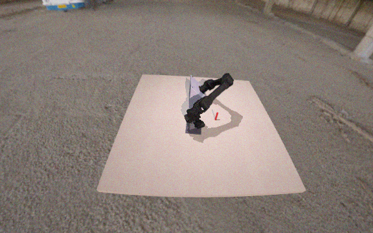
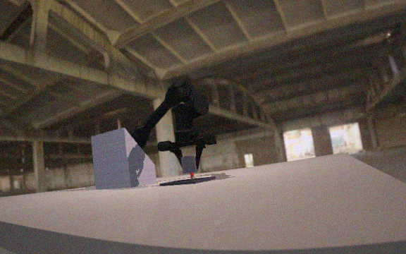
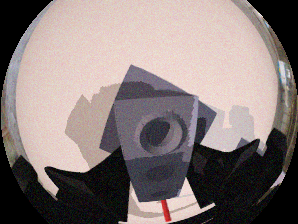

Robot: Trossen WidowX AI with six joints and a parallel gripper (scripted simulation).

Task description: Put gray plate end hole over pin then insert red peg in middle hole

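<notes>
The dark flat base lies 1 cm behind my gripper tip, 2 cm to the left of it and 3 cm below it. Also, from my gripper tip: gray plate 3 cm above; red peg 9 cm behind, 20 cm to the left.
</notes>
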